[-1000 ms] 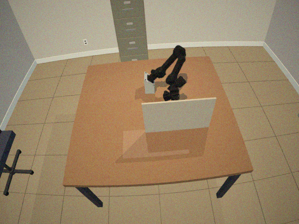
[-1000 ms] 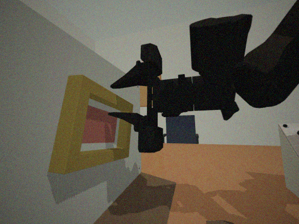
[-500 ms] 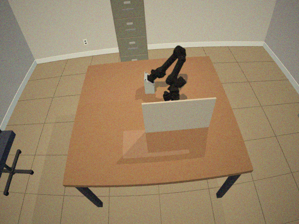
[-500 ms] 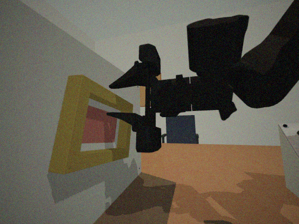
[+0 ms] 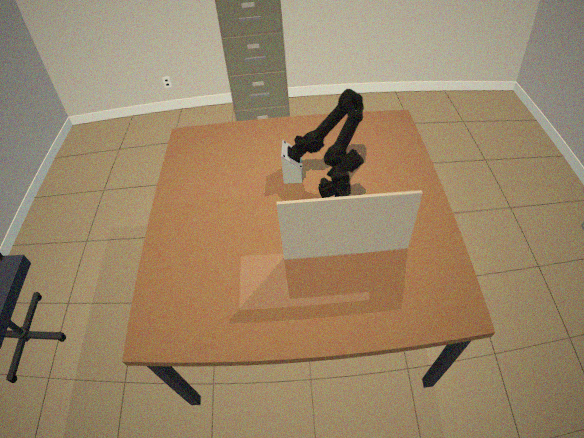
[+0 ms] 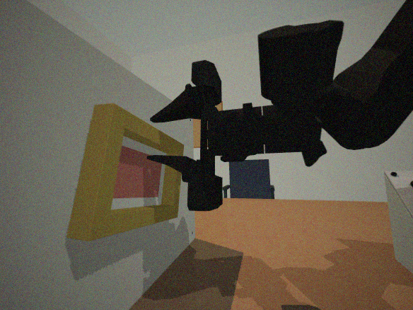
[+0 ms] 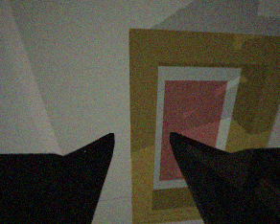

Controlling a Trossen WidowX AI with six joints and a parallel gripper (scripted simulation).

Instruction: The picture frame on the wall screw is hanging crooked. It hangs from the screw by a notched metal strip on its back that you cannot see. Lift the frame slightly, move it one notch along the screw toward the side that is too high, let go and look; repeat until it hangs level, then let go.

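Right now my gripper tip is 1 cm short of the picture frame, 1 cm to the right of it and 5 cm above it. Round my gripper tip: grey wall panel: 2 cm ahead, 1 cm to the left, 6 cm below.
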